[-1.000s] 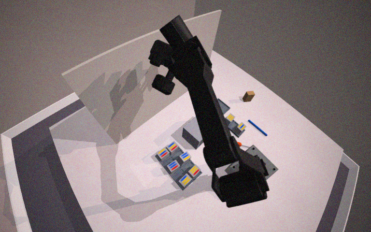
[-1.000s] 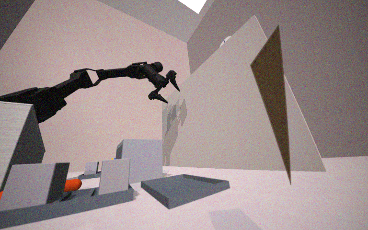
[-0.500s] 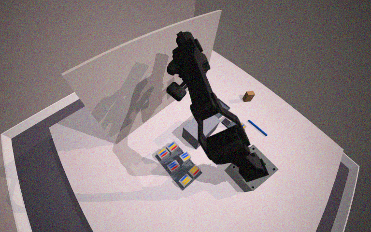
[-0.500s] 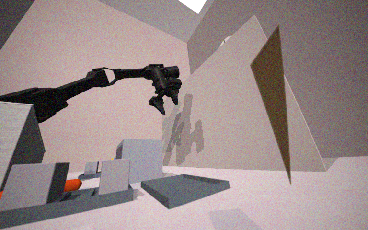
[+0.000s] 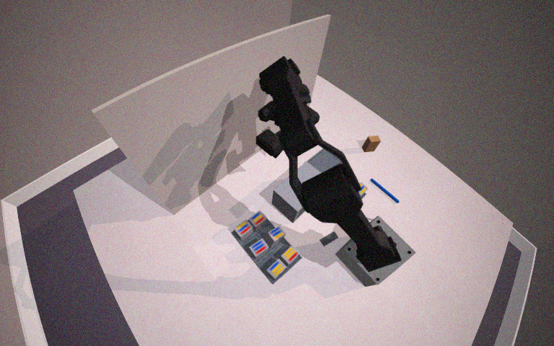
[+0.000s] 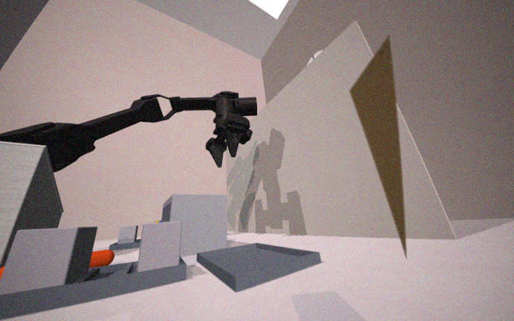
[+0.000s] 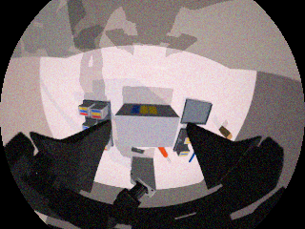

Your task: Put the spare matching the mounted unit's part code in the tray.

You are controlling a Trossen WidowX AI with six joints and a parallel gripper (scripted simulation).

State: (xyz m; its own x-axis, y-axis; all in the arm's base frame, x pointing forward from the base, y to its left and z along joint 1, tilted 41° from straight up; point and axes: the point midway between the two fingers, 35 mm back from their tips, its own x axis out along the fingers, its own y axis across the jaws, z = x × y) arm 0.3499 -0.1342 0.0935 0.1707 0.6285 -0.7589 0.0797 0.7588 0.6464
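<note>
The grey spare block lies 180 mm behind my gripper tip, 250 mm to the left of it and 160 mm below it. Also, from my gripper tip: grey box 80 mm behind, 10 mm to the left, 150 mm below; then grey wall 160 mm ahead, 10 mm to the right, 20 mm above; then dark grey tray 80 mm behind, 190 mm to the right, 200 mm below.
</note>
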